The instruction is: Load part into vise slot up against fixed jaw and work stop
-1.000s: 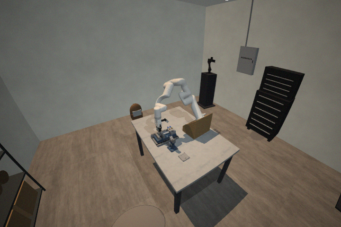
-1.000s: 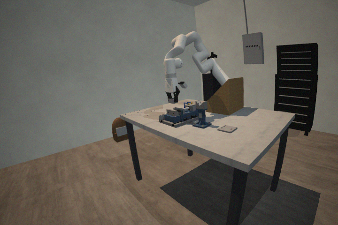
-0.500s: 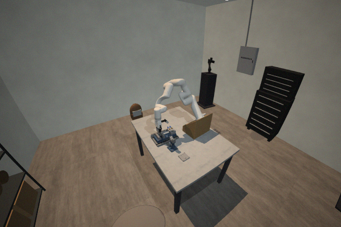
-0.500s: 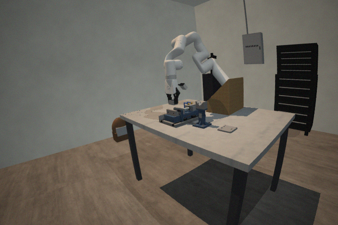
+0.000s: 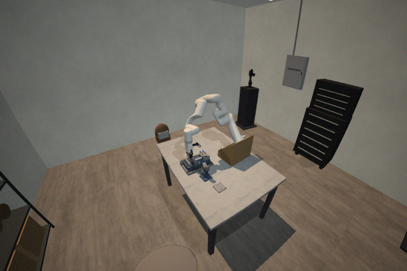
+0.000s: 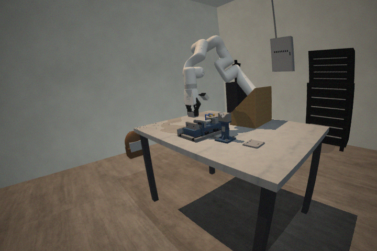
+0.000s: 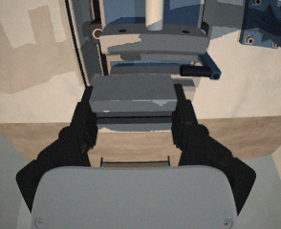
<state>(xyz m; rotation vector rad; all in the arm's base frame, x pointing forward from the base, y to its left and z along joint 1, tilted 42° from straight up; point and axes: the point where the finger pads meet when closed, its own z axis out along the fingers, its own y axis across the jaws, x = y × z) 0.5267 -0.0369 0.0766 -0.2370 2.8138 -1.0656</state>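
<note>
My hand is 7 cm above the moving jaw, 3 cm past it and 2 cm to the right of it. The rest, counted from my hand: air cylinder rod 9 cm behind, 7 cm below, 1 cm to the left; work stop 7 cm to the left, 6 cm below, 1 cm behind; part right at my hand.
</note>
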